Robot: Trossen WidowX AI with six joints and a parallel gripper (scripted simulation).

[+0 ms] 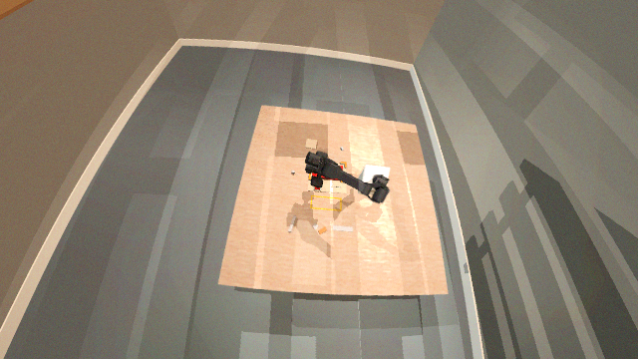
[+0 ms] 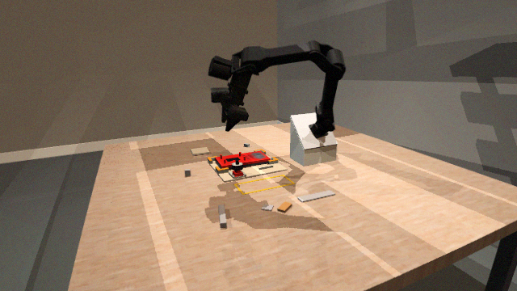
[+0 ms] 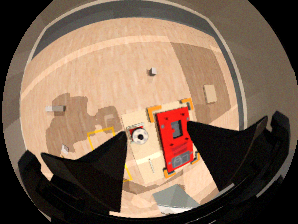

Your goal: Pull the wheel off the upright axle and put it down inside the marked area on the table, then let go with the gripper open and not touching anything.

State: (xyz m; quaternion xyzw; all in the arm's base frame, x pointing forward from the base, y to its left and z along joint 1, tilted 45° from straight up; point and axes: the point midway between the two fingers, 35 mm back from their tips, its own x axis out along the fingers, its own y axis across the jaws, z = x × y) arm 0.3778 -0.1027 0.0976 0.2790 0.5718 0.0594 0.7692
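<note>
Right now the black wheel is 40 mm behind my gripper tip and 150 mm below it. From my gripper tip the other things lie so: grey bar 120 mm ahead, 240 mm to the left, 180 mm below; then grey cube 120 mm ahead, 100 mm to the right, 180 mm below; then orange piece 50 mm behind, 280 mm to the left, 190 mm below.
</note>
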